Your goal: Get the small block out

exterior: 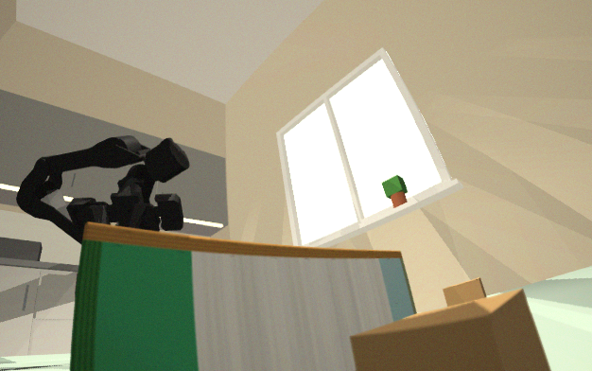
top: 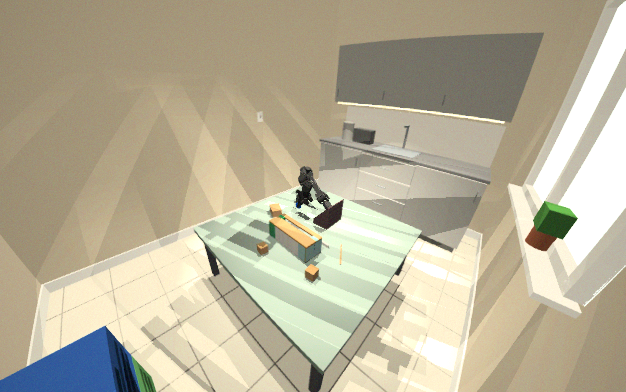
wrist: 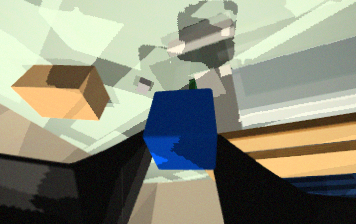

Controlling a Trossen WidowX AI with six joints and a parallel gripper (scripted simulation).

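Right now my gripper tip is 1 cm to the right of the small blue block and 1 cm past it. Round my gripper tip: thin stick: 44 cm to the left, 17 cm below, 6 cm ahead; box: 14 cm to the left, 14 cm ahead, 11 cm below.
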